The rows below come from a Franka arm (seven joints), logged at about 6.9 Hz.
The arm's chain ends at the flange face. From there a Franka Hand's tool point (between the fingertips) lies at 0.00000 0.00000 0.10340 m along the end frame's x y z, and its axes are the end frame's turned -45 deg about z.
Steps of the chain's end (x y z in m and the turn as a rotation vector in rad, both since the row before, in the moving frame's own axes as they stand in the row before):
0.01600, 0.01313, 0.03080, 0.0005, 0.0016, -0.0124
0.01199, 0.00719, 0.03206, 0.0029, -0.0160, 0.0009
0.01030, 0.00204, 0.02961, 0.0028, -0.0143, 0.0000
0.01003, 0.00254, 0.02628, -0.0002, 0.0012, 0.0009
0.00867, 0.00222, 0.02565, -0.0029, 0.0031, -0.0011
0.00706, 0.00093, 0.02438, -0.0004, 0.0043, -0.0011
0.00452, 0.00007, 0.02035, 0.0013, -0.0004, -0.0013
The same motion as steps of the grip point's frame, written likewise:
0.00218, 0.02068, 0.03080, -0.0008, 0.0015, -0.0124
0.00244, 0.01218, 0.03205, 0.0134, -0.0093, 0.0009
0.00500, 0.00748, 0.02960, 0.0121, -0.0081, 0.0000
0.00537, 0.00899, 0.02628, -0.0010, 0.0007, 0.0009
0.00458, 0.00814, 0.02565, -0.0042, 0.0001, -0.0011
0.00462, 0.00599, 0.02438, -0.0033, 0.0028, -0.0011
0.00321, 0.00312, 0.02035, 0.0012, 0.0006, -0.0013

